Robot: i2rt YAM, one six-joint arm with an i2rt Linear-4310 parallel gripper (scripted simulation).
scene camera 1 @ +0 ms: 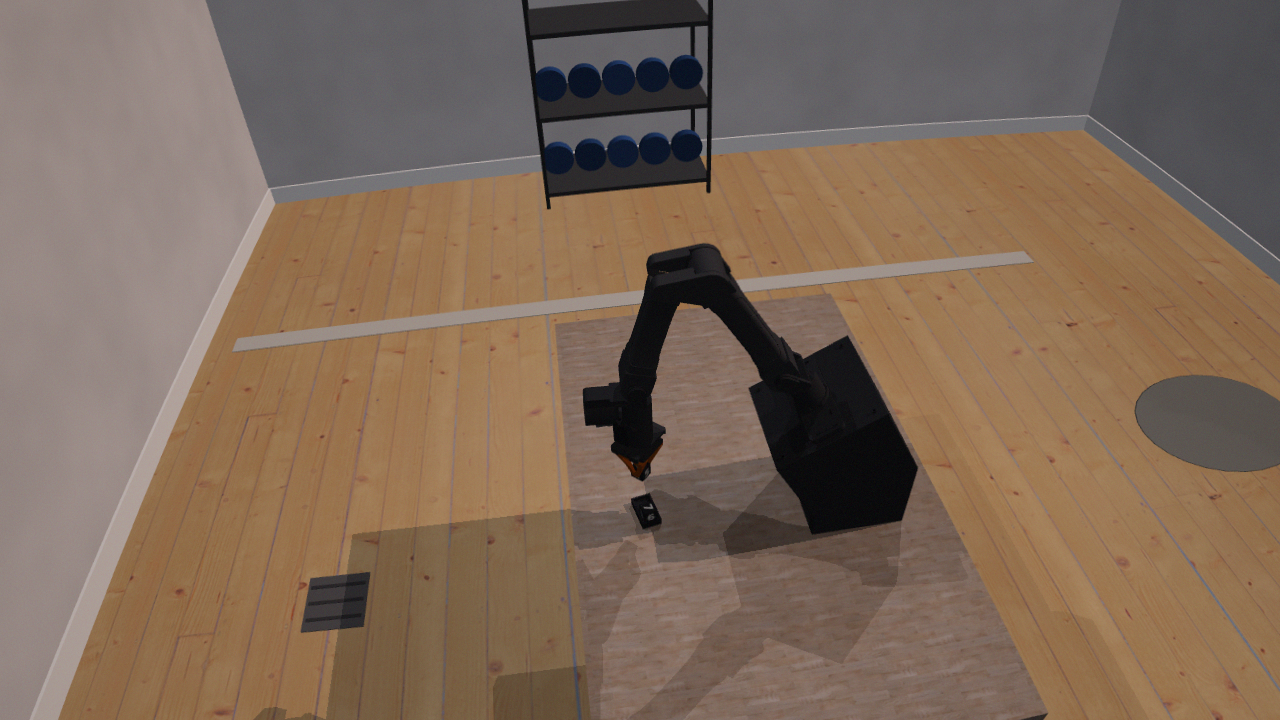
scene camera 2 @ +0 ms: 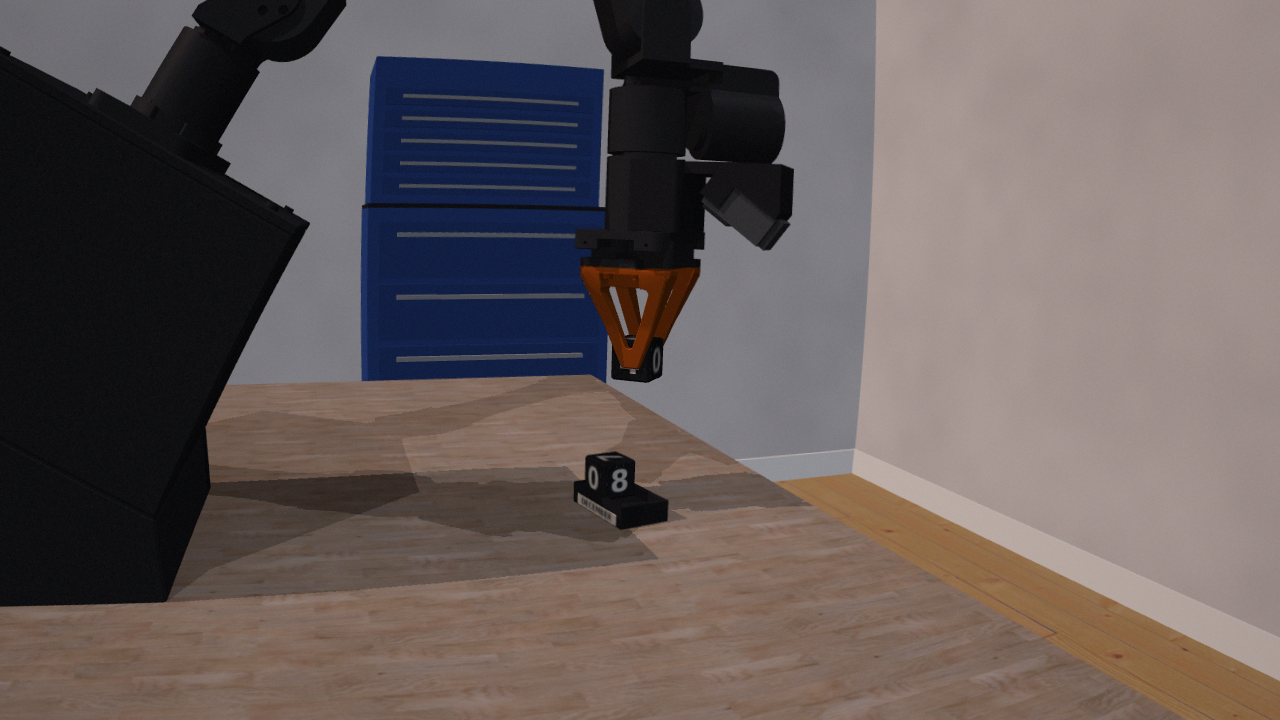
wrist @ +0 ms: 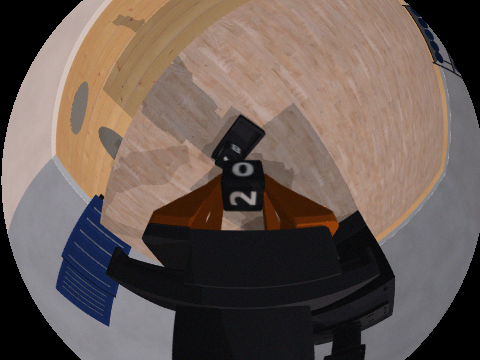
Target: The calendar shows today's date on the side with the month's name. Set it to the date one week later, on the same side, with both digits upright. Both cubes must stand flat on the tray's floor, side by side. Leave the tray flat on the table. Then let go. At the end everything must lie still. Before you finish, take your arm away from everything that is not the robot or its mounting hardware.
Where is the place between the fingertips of my gripper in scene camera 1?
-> At 640, 471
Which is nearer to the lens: the digit cube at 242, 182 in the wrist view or the black calendar tray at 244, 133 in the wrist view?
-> The digit cube.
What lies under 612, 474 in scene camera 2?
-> A digit cube.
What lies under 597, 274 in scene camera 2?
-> My gripper.
